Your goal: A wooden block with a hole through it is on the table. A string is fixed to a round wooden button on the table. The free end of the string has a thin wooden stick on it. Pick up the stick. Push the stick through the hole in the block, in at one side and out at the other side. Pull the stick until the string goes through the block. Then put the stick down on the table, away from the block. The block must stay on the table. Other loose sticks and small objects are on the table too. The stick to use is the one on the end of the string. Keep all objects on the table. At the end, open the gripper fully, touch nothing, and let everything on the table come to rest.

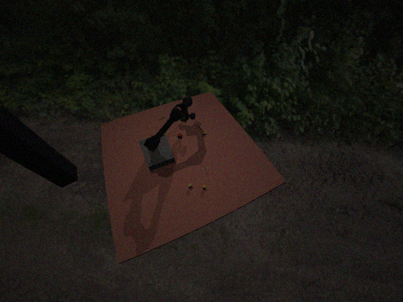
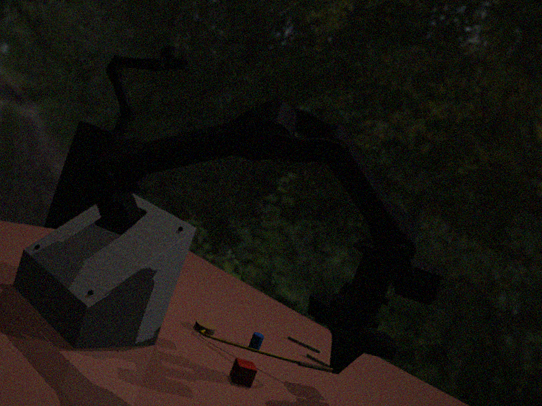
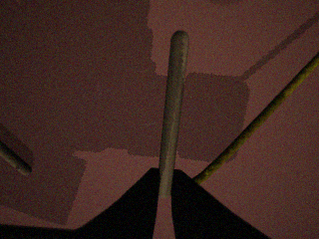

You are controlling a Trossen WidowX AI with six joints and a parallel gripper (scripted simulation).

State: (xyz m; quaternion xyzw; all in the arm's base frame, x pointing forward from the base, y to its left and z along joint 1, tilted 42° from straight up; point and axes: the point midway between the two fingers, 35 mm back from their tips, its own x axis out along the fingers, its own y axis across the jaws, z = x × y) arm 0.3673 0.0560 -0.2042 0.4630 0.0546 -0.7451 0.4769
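Right now the small red block is 11 cm behind my gripper tip, 9 cm to the right of it and 4 cm below it. The rest, counted from my gripper tip: thin wooden stick 1 cm to the right, 1 cm behind; then flat piece 27 cm behind, 5 cm below, 1 cm to the left.
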